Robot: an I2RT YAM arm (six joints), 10 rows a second.
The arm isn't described. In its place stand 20 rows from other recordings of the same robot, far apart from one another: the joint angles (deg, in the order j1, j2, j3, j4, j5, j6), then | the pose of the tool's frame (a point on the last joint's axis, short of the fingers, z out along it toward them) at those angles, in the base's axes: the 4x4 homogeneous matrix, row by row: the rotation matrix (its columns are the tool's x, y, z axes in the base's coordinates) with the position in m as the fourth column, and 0 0 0 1 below.
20.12 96.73 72.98 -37.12 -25.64 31.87 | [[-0.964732 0.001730 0.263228 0.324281], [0.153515 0.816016 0.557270 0.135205], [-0.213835 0.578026 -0.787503 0.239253], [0 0 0 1]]
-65.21 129.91 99.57 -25.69 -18.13 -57.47 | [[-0.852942 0.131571 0.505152 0.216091], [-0.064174 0.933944 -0.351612 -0.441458], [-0.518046 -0.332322 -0.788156 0.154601], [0 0 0 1]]
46.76 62.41 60.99 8.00 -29.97 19.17 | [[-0.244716 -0.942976 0.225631 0.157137], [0.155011 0.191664 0.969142 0.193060], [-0.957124 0.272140 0.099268 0.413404], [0 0 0 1]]
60.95 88.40 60.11 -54.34 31.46 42.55 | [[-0.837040 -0.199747 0.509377 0.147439], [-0.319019 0.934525 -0.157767 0.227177], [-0.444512 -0.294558 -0.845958 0.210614], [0 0 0 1]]
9.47 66.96 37.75 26.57 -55.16 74.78 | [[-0.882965 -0.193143 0.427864 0.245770], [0.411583 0.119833 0.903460 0.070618], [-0.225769 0.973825 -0.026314 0.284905], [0 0 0 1]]
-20.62 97.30 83.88 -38.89 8.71 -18.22 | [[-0.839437 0.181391 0.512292 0.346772], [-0.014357 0.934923 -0.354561 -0.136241], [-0.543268 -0.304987 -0.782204 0.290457], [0 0 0 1]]
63.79 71.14 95.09 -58.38 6.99 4.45 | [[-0.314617 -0.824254 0.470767 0.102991], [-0.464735 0.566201 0.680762 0.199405], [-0.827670 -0.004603 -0.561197 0.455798], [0 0 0 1]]
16.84 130.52 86.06 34.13 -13.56 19.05 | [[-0.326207 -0.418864 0.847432 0.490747], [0.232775 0.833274 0.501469 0.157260], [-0.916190 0.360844 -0.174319 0.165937], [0 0 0 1]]
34.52 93.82 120.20 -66.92 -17.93 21.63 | [[-0.767624 -0.482989 0.421277 0.251178], [-0.102313 0.741242 0.663395 0.186061], [-0.632680 0.466136 -0.618411 0.469412], [0 0 0 1]]
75.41 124.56 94.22 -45.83 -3.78 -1.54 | [[-0.218451 -0.975841 -0.003716 0.107983], [-0.945703 0.210762 0.247437 0.424170], [-0.240676 0.057567 -0.968897 0.152593], [0 0 0 1]]
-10.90 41.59 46.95 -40.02 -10.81 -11.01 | [[-0.554708 -0.073029 0.828834 0.149051], [-0.084218 0.995953 0.031390 -0.021903], [-0.827772 -0.052390 -0.558613 0.309397], [0 0 0 1]]
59.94 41.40 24.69 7.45 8.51 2.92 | [[-0.120376 -0.777691 0.617015 0.095554], [-0.107416 0.628089 0.770692 0.154588], [-0.986900 0.026496 -0.159143 0.257537], [0 0 0 1]]
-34.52 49.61 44.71 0.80 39.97 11.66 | [[0.136777 0.954279 0.265791 0.151153], [0.093913 0.254612 -0.962472 -0.131718], [-0.986140 0.156605 -0.054794 0.346189], [0 0 0 1]]
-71.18 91.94 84.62 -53.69 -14.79 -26.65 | [[-0.644789 0.655711 0.392797 0.115746], [0.547552 0.754801 -0.361195 -0.311443], [-0.533324 -0.017818 -0.845724 0.310810], [0 0 0 1]]
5.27 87.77 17.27 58.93 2.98 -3.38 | [[-0.196952 -0.052713 0.978995 0.254484], [-0.077295 0.996280 0.038094 0.021615], [-0.977361 -0.068169 -0.200294 0.144411], [0 0 0 1]]
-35.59 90.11 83.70 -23.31 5.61 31.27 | [[-0.008110 0.763330 0.645957 0.295369], [0.641052 0.499744 -0.582501 -0.215665], [-0.767454 0.409369 -0.493387 0.355523], [0 0 0 1]]
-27.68 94.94 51.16 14.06 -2.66 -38.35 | [[-0.610069 0.063521 0.789798 0.316279], [-0.379872 0.851310 -0.361895 -0.164044], [-0.695351 -0.520803 -0.495228 0.196012], [0 0 0 1]]
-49.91 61.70 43.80 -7.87 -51.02 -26.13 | [[-0.264762 -0.095999 0.959524 0.171369], [-0.115666 0.991010 0.067233 -0.160606], [-0.957352 -0.093183 -0.273485 0.285833], [0 0 0 1]]
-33.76 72.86 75.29 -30.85 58.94 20.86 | [[-0.044613 0.994107 -0.098801 0.203921], [0.250802 -0.084586 -0.964336 -0.172988], [-0.967010 -0.067802 -0.245550 0.392150], [0 0 0 1]]
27.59 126.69 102.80 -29.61 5.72 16.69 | [[-0.799691 -0.186483 0.570717 0.436925], [-0.095462 0.977943 0.185782 0.224319], [-0.592774 0.094086 -0.799854 0.192877], [0 0 0 1]]
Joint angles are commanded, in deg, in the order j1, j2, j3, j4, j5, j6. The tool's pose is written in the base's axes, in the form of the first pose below.
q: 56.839, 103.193, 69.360, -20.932, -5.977, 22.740
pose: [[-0.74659 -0.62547 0.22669 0.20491], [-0.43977 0.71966 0.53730 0.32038], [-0.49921 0.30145 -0.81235 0.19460], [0 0 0 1]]
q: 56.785, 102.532, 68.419, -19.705, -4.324, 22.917
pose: [[-0.74159 -0.61868 0.25939 0.20505], [-0.42378 0.73176 0.53380 0.31806], [-0.52006 0.28593 -0.80485 0.19510], [0 0 0 1]]
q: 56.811, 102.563, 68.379, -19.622, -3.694, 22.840
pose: [[-0.73938 -0.61737 0.26866 0.20526], [-0.42274 0.73624 0.52843 0.31800], [-0.52404 0.27713 -0.80535 0.19477], [0 0 0 1]]
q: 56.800, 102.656, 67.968, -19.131, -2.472, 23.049
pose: [[-0.73945 -0.60904 0.28686 0.20576], [-0.41564 0.74821 0.51713 0.31724], [-0.52958 0.26316 -0.80640 0.19255], [0 0 0 1]]
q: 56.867, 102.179, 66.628, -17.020, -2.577, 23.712
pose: [[-0.73982 -0.60506 0.29421 0.20445], [-0.39847 0.74640 0.53302 0.31616], [-0.54211 0.27710 -0.79330 0.19092], [0 0 0 1]]
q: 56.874, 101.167, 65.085, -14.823, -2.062, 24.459
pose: [[-0.73772 -0.59750 0.31426 0.20307], [-0.37338 0.74893 0.54744 0.31355], [-0.56245 0.28652 -0.77560 0.19166], [0 0 0 1]]
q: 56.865, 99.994, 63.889, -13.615, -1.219, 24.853
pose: [[-0.73341 -0.59122 0.33550 0.20160], [-0.35483 0.75393 0.55290 0.31022], [-0.57983 0.28646 -0.76272 0.19399], [0 0 0 1]]
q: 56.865, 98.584, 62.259, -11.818, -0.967, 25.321
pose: [[-0.72873 -0.58827 0.35056 0.19926], [-0.33406 0.75225 0.56791 0.30636], [-0.59779 0.29675 -0.74471 0.19613], [0 0 0 1]]
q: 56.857, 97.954, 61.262, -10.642, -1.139, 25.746
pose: [[-0.72895 -0.58604 0.35381 0.19793], [-0.32202 0.74964 0.57822 0.30442], [-0.60410 0.30756 -0.73517 0.19610], [0 0 0 1]]
